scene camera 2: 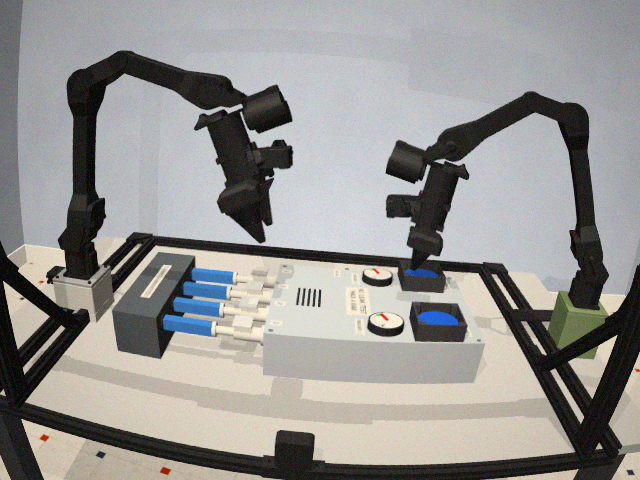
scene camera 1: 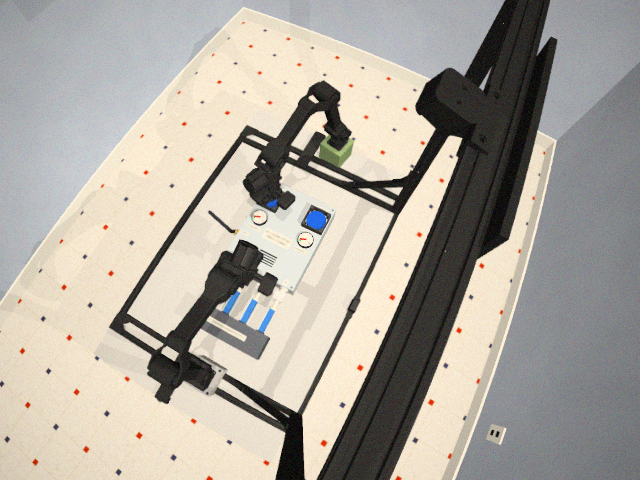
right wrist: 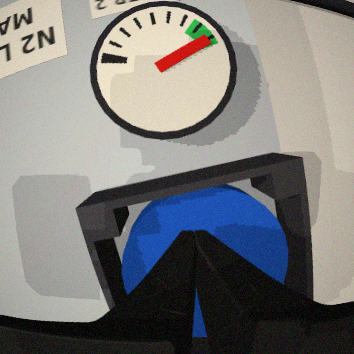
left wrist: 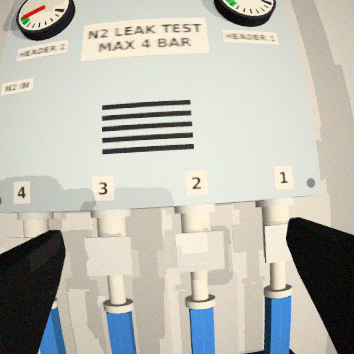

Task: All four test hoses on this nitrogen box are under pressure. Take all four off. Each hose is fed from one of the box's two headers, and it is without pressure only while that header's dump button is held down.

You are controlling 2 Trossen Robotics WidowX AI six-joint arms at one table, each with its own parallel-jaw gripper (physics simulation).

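Frame: origin at the left arm's base, x ahead, y left, z up, level; millimetres.
Where they show: left gripper, fingertip midpoint: (scene camera 2: 266, 233) (left wrist: 176, 238); right gripper, fingertip midpoint: (scene camera 2: 412, 269) (right wrist: 192, 241); left arm's base, link origin: (scene camera 2: 81, 272) (scene camera 1: 203, 375); right arm's base, link origin: (scene camera 2: 583, 302) (scene camera 1: 337, 142).
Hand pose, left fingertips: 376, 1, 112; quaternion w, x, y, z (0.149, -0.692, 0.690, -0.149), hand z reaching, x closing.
Things, the pixels of their top centre, and the offset from my left fingertips, as dx, dy, dz. "*": a spot on its surface instead.
- Hose 1, surface spot: (left wrist: 278, 320) (scene camera 2: 199, 321) * -95, -90, -127
- hose 2, surface spot: (left wrist: 202, 330) (scene camera 2: 208, 303) * -94, -22, -127
- hose 3, surface spot: (left wrist: 121, 332) (scene camera 2: 217, 287) * -93, +46, -127
- hose 4, surface spot: (left wrist: 52, 330) (scene camera 2: 222, 274) * -96, +109, -127
- box, surface spot: (left wrist: 240, 125) (scene camera 1: 283, 268) * +73, -58, -112
- blue header 2 button, top centre: (right wrist: 207, 271) (scene camera 2: 421, 275) +281, +114, -96
- Header 2's gauge needle, top centre: (right wrist: 182, 51) (left wrist: 33, 11) +193, +121, -96
- header 1 button, top centre: (scene camera 2: 437, 321) (scene camera 1: 316, 219) +284, -76, -96
- dark grey block, surface spot: (scene camera 2: 136, 310) (scene camera 1: 259, 345) * -201, -115, -112
- black tube, surface spot: (scene camera 1: 222, 222) * +133, +254, -178
Hose 1 (scene camera 2: 188, 325) (left wrist: 278, 320), hose 2 (scene camera 2: 197, 306) (left wrist: 202, 330), hose 3 (scene camera 2: 206, 290) (left wrist: 121, 332) and hose 4 (scene camera 2: 212, 275) (left wrist: 52, 330) are blue, with pale couplings joined to the box (scene camera 1: 289, 266) (scene camera 2: 310, 330) (left wrist: 240, 125). My left gripper (scene camera 2: 264, 232) (left wrist: 176, 238) is open and empty, above the couplings and the box's hose edge. My right gripper (scene camera 2: 415, 267) (right wrist: 192, 241) is shut and empty, its tips over the blue header 2 button (right wrist: 250, 215); contact is unclear. Header 2's gauge needle (right wrist: 184, 53) is in the green. The header 1 button (scene camera 1: 315, 220) (scene camera 2: 438, 318) has no gripper on it.
A dark grey block (scene camera 1: 253, 346) (scene camera 2: 136, 310) stands at the hoses' far ends. Dark walls (right wrist: 295, 225) surround the header 2 button. A black tube (scene camera 1: 222, 222) leaves the box's side. Black frame bars (scene camera 1: 175, 227) edge the work area, and a large black beam (scene camera 1: 413, 310) crosses scene camera 1.
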